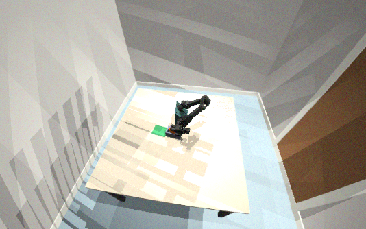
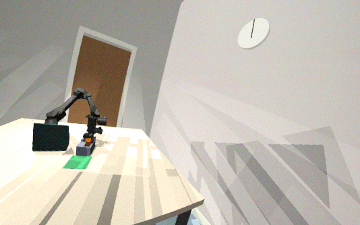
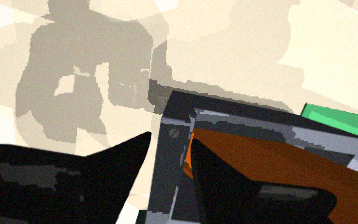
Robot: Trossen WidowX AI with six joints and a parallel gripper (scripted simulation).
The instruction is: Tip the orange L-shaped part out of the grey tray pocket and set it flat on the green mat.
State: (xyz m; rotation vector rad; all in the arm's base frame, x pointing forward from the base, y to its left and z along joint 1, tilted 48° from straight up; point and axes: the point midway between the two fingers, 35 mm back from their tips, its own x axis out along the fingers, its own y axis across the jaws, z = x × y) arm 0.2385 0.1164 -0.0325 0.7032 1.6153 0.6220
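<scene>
The orange L-shaped part is 5 cm to the right of my gripper tip, 1 cm behind it and 1 cm above it. Also, from my gripper tip: green mat 22 cm to the right, 5 cm below, 3 cm behind.
</scene>
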